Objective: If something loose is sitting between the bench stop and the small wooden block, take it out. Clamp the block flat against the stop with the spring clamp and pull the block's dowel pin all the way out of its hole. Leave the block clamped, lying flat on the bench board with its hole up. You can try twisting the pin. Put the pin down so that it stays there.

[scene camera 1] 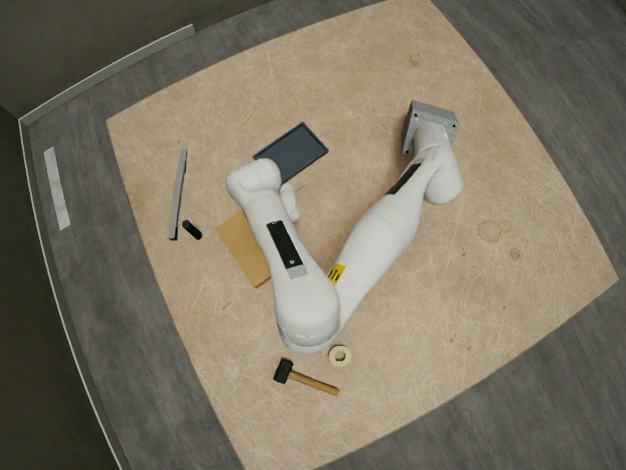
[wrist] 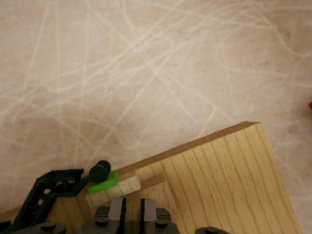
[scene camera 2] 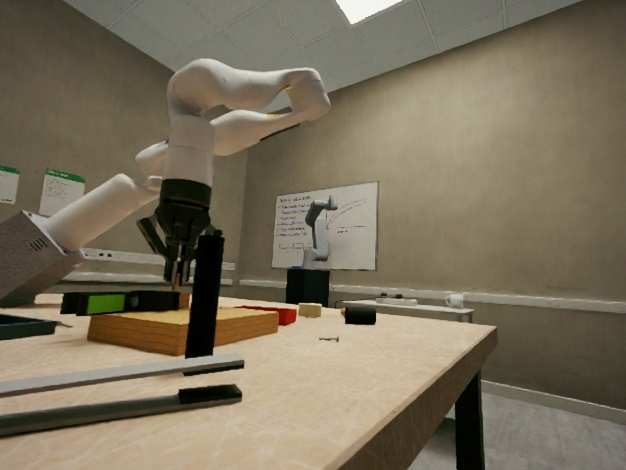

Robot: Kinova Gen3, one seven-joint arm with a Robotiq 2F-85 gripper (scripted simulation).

Labels:
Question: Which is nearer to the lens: the mallet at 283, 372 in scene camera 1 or the grey bar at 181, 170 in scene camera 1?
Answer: The mallet.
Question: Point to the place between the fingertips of my gripper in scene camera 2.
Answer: At 175, 285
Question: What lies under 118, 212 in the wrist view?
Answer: My gripper.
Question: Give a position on a dark tray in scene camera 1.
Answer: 291, 154

